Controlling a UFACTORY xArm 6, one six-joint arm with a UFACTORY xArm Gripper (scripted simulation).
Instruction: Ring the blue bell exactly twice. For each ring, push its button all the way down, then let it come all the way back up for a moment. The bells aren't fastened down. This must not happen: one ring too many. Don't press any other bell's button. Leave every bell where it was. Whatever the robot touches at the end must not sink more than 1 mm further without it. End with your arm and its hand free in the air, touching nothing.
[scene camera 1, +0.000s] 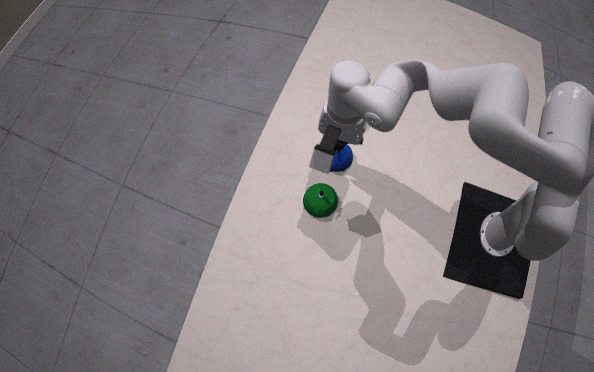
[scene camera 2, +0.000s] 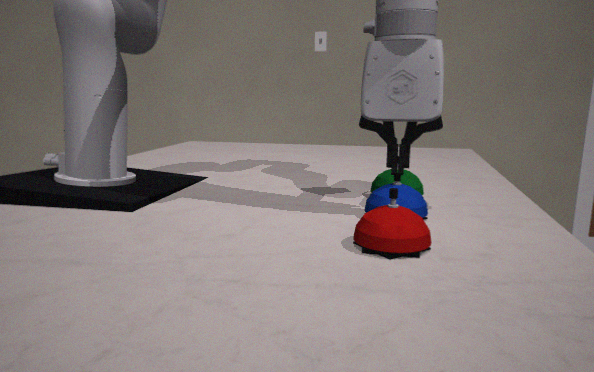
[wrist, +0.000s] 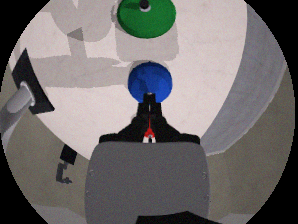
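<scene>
The pictures contain a blue bell, a green bell and a red bell, together with the gripper. Scene camera 1 and the wrist view both include the gripper.
</scene>
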